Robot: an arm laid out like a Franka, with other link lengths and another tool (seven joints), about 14 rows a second.
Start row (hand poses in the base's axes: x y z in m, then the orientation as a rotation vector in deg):
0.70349 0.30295 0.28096 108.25 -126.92 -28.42
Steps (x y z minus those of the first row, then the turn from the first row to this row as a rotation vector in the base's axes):
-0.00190 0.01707 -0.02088 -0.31 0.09 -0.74
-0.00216 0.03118 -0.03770 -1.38 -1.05 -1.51
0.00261 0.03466 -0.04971 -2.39 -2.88 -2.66
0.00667 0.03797 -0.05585 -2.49 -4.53 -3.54
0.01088 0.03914 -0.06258 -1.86 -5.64 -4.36
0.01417 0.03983 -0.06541 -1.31 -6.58 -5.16
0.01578 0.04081 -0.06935 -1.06 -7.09 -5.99
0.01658 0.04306 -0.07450 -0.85 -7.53 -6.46
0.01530 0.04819 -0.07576 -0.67 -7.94 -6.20
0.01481 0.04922 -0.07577 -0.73 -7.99 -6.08
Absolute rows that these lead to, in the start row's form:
0.70159 0.32002 0.26008 107.29 -127.59 -28.24
0.70133 0.33413 0.24326 106.71 -128.91 -26.13
0.70610 0.33761 0.23125 106.19 -131.05 -23.53
0.71016 0.34092 0.22511 106.25 -132.96 -22.11
0.71437 0.34209 0.21838 106.40 -134.63 -22.01
0.71766 0.34278 0.21555 106.41 -136.16 -21.96
0.71927 0.34376 0.21161 105.95 -137.39 -21.93
0.72007 0.34601 0.20646 105.82 -138.20 -21.86
0.71879 0.35114 0.20520 106.45 -138.23 -21.67
0.71830 0.35217 0.20519 106.58 -138.12 -21.54

